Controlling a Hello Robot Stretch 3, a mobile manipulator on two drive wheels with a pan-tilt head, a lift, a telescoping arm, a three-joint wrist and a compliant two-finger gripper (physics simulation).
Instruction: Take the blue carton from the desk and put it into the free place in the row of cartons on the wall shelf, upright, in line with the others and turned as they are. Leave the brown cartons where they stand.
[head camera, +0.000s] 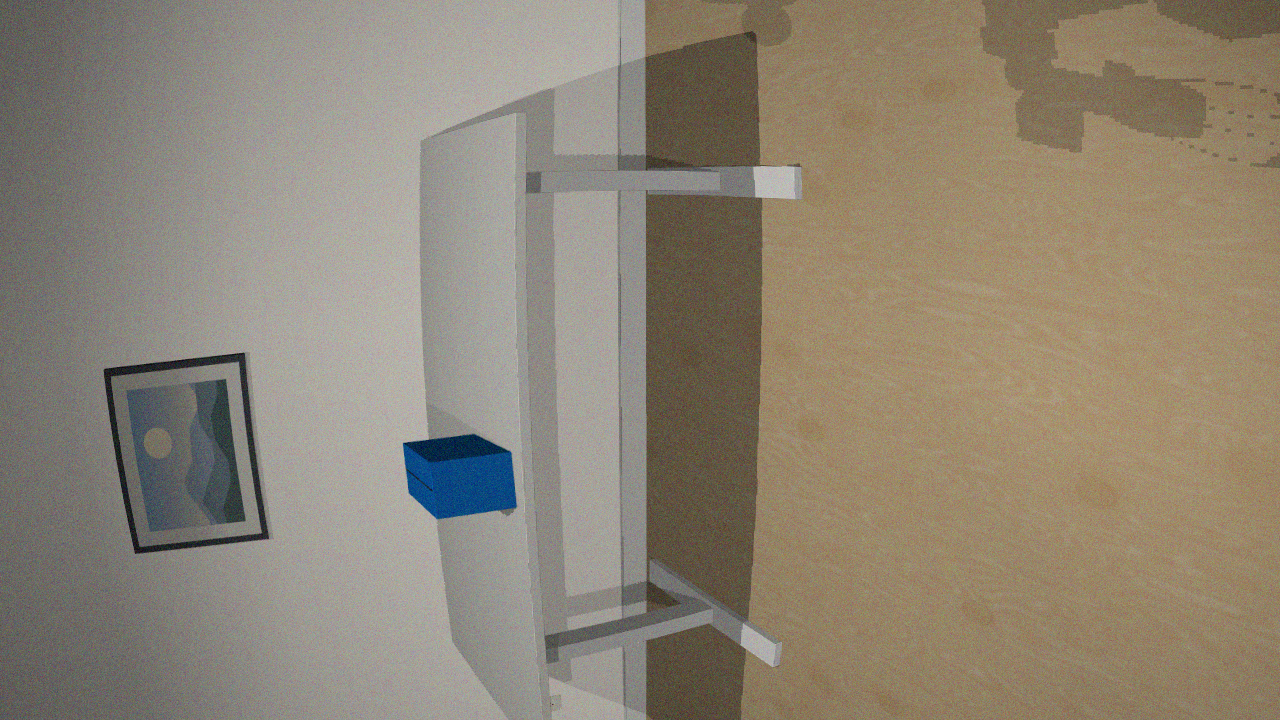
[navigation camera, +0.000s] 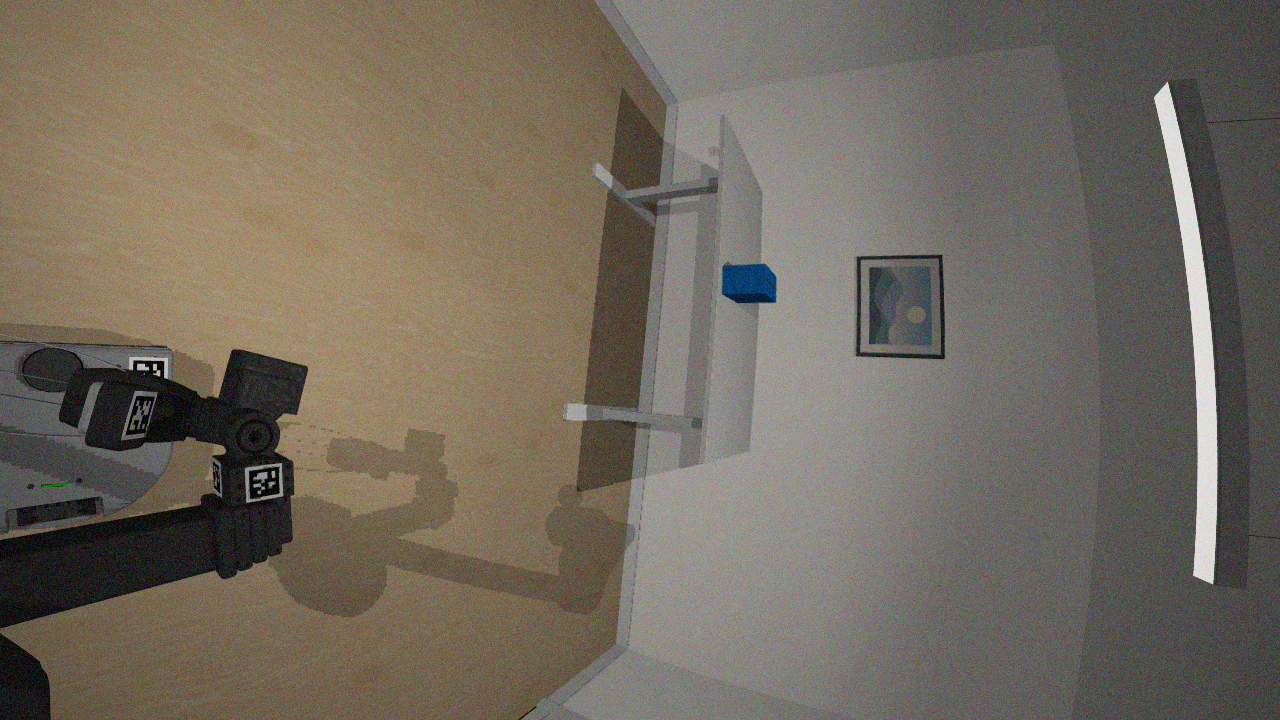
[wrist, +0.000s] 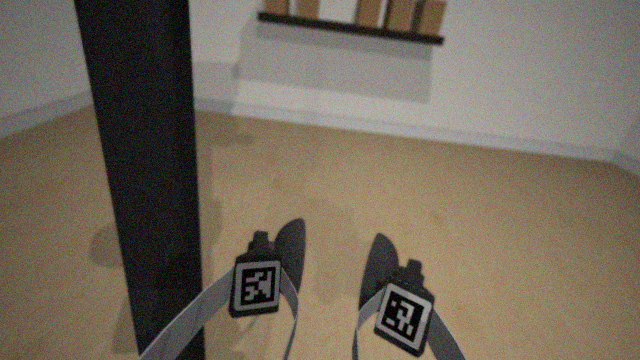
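Where they show: robot's base, origin of its link: (navigation camera: 56, 367).
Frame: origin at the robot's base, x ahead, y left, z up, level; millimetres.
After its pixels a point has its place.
The blue carton (head camera: 471, 483) {x 404, y -1718, z 815 mm} (navigation camera: 747, 283) {x 391, y -1718, z 828 mm} stands upright on the white desk (head camera: 469, 295) {x 32, y -1927, z 720 mm} (navigation camera: 735, 376) {x 9, y -1976, z 720 mm}, close to its front edge; both camera pictures are turned sideways. In the wrist view my gripper (wrist: 335, 252) {x 36, y 101, z 622 mm} is open, with floor showing between its fingers, and is well away from the carton. Also in the wrist view, the dark wall shelf (wrist: 350, 29) holds several brown cartons, cut off by the top edge. A wide gap lies between the second brown carton (wrist: 307, 8) and the third brown carton (wrist: 368, 12) from the left.
A framed picture (head camera: 255, 447) {x 406, y -2479, z 1254 mm} (navigation camera: 938, 304) {x 413, y -2456, z 1673 mm} hangs on the wall above the desk. The desk has a leg (head camera: 626, 181) {x -218, y -1944, z 301 mm} (navigation camera: 644, 417) {x -218, y -1944, z 273 mm} with a foot reaching forward near each end. The black mast (wrist: 145, 150) stands left of the fingers. A long lamp (navigation camera: 1199, 358) {x 119, y -1259, z 2078 mm} is on the ceiling.
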